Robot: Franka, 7 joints.
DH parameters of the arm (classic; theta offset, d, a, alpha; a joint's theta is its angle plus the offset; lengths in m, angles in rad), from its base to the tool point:
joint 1: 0 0.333 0 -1.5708
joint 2: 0 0 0 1.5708
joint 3: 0 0.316 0.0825 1.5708
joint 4: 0 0 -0.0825 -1.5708
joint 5: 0 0.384 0 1.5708
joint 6: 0 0 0.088 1.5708
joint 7: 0 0.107 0 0
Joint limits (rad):
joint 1: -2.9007..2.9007
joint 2: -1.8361..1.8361
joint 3: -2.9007..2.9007
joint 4: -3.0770..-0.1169
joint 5: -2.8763..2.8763
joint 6: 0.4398..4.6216
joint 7: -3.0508..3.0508
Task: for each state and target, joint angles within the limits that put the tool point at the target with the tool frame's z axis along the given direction. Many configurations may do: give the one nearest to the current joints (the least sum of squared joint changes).
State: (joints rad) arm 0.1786 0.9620 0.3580 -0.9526 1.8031 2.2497 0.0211
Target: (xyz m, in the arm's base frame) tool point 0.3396 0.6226 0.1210 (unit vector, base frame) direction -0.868 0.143 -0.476
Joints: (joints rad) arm 0.8690 1.1317 0.1369 -1.1029 0.7975 1.5987 0.0211
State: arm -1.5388 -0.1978 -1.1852 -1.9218 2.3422 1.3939 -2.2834
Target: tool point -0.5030 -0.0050 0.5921 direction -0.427 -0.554 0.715
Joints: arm -2.0525 -0.5290 -1.0316 -2.2471 2.2266 1.8705 -2.2834
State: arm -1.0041 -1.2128 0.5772 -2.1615 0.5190 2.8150 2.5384
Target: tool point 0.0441 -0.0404 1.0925 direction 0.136 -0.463 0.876
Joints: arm -1.3272 -0.6831 0.1669 -1.4432 0.4833 3.4340 2.5384
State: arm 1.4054 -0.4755 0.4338 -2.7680 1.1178 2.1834 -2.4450
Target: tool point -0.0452 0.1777 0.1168 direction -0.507 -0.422 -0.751
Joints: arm 1.4039 0.0937 0.3809 -3.0724 1.0891 2.4600 -2.4450
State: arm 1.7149 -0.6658 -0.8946 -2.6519 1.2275 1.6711 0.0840
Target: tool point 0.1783 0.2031 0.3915 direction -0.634 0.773 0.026
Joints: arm 1.2123 -0.9653 -0.7609 -2.9965 1.0987 1.9168 0.0840
